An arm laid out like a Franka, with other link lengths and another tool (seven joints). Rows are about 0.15 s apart.
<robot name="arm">
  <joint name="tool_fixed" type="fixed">
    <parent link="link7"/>
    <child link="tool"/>
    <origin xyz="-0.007 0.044 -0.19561" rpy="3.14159 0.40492 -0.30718"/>
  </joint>
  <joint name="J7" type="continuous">
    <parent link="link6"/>
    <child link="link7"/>
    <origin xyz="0.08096 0 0" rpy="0 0 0"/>
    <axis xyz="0 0 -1"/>
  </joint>
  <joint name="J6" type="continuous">
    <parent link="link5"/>
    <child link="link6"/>
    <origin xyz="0 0 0" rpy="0 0 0"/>
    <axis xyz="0 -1 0"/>
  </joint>
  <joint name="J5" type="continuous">
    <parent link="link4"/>
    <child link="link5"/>
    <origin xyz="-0.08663 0 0.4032" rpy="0 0 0"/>
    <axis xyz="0 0 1"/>
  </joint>
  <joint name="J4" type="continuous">
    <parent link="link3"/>
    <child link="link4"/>
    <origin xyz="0.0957 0 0" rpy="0 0 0"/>
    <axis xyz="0 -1 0"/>
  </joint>
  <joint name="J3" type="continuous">
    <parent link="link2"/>
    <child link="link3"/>
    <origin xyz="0 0 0.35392" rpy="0 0 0"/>
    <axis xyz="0 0 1"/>
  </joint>
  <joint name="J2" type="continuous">
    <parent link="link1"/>
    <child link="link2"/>
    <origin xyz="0 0 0" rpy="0 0 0"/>
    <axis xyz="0 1 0"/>
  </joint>
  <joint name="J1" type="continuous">
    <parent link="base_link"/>
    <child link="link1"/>
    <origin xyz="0 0 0.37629" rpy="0 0 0"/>
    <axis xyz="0 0 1"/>
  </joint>
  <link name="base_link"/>
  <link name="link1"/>
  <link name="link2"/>
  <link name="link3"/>
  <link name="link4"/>
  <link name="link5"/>
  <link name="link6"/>
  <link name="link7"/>
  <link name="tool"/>
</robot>
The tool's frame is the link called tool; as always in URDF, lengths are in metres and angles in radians. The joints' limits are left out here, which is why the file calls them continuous.
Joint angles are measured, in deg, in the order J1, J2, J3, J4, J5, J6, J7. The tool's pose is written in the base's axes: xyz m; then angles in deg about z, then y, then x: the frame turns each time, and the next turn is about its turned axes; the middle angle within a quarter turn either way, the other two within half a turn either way. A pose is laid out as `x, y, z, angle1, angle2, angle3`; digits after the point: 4 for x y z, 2 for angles.
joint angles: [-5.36 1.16 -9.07 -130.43 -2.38 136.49 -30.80]
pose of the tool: 0.5207, -0.1030, 0.3340, -0.71, 18.86, 176.80
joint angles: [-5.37 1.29 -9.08 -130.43 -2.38 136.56 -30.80]
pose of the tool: 0.5208, -0.1032, 0.3329, -0.73, 18.92, 176.80
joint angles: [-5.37 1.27 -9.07 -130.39 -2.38 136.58 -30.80]
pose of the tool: 0.5212, -0.1032, 0.3334, -0.73, 18.85, 176.78
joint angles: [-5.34 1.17 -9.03 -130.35 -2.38 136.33 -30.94]
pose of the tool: 0.5208, -0.1025, 0.3343, -0.52, 18.96, 176.81
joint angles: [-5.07 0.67 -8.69 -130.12 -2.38 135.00 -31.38]
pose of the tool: 0.5190, -0.0966, 0.3390, 0.54, 19.56, 176.98
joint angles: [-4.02 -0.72 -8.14 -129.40 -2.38 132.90 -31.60]
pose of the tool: 0.5199, -0.0820, 0.3547, 2.34, 19.53, 177.12
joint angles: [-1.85 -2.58 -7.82 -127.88 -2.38 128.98 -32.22]
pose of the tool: 0.5195, -0.0595, 0.3789, 5.42, 20.06, 177.38
